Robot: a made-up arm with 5 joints.
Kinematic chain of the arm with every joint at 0, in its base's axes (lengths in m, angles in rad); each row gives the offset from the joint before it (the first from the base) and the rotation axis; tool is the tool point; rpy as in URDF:
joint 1: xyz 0 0 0.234 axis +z
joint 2: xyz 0 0 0 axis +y
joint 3: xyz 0.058 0 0.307 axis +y
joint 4: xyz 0.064 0 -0.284 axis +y
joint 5: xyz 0.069 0 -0.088 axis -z
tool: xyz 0 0 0 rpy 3.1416 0 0
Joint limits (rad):
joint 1: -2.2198..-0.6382
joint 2: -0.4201..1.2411
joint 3: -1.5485..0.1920
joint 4: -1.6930..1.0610
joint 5: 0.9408..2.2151
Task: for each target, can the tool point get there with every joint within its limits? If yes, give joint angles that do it. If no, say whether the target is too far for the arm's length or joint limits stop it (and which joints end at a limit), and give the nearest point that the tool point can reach.
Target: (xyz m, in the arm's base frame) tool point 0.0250 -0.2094 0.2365
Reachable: yes | joints -1.4519 -0.1227 0.0543 -0.5630 1.8784
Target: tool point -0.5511 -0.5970 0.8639
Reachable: no: too far | nearest point -0.2921 -0.3851 0.6105 | short by 0.420 m
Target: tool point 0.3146 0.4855 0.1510
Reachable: no: joint limits stop it (at a limit: joint 2, joint 3) | nearest point 0.0408 0.0630 0.1716 | short by 0.504 m
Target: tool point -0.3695 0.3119 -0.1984
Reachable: no: joint limits stop it (at a limit: joint 1, joint 2) | nearest point -0.0471 -0.0621 -0.0514 | short by 0.515 m
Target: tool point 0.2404 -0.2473 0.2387
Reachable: yes | joints -0.7997 0.4535 -0.4182 -1.3095 1.9350
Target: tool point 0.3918 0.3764 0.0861
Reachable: no: joint limits stop it (at a limit: joint 1, joint 2, joint 3) | nearest point 0.0446 0.0588 0.1588 | short by 0.476 m
